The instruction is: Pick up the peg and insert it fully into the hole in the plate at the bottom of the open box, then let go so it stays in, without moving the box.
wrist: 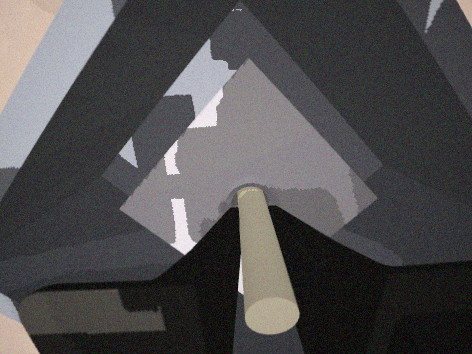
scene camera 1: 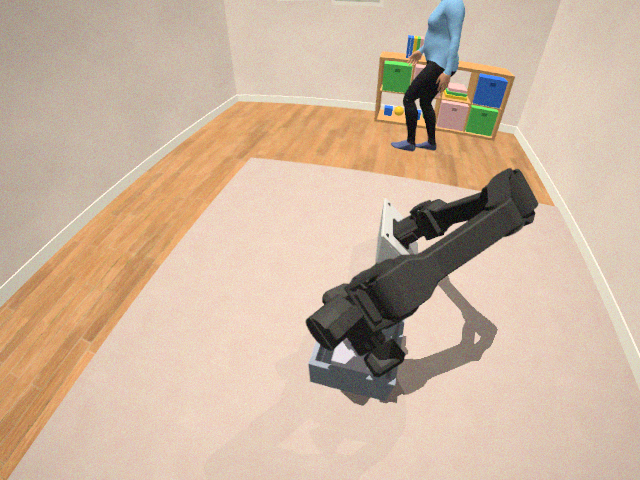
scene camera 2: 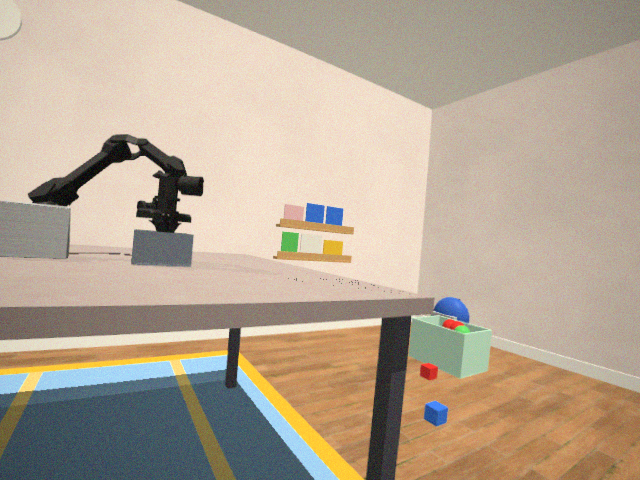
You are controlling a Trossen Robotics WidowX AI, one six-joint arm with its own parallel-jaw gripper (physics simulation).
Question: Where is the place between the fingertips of my gripper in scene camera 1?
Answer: At 357, 347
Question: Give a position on a blue-grey box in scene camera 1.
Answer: At 321, 371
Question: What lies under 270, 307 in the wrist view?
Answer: A pale peg.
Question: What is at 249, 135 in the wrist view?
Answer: A grey plate.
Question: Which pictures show the grey plate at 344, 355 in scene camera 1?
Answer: The wrist view and scene camera 1 only.
